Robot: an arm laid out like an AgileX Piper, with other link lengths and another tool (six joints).
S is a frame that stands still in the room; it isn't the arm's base.
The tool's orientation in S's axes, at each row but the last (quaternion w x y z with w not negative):
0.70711, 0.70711, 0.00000, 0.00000
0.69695, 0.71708, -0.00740, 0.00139
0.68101, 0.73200, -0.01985, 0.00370
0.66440, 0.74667, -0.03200, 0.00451
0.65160, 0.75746, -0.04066, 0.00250
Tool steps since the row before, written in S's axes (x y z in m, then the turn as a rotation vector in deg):
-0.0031, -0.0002, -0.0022, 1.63, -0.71, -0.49
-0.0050, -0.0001, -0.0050, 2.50, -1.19, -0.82
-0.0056, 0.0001, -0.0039, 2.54, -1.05, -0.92
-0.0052, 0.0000, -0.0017, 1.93, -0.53, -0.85
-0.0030, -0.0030, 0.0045, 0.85, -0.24, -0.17
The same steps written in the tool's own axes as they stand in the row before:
-0.0031, -0.0022, 0.0002, 1.63, -0.49, 0.71
-0.0051, -0.0049, 0.0003, 2.50, -0.82, 1.19
-0.0057, -0.0037, 0.0003, 2.53, -0.93, 1.06
-0.0053, -0.0014, 0.0004, 1.91, -0.89, 0.56
-0.0026, 0.0051, 0.0024, 0.85, -0.19, 0.22

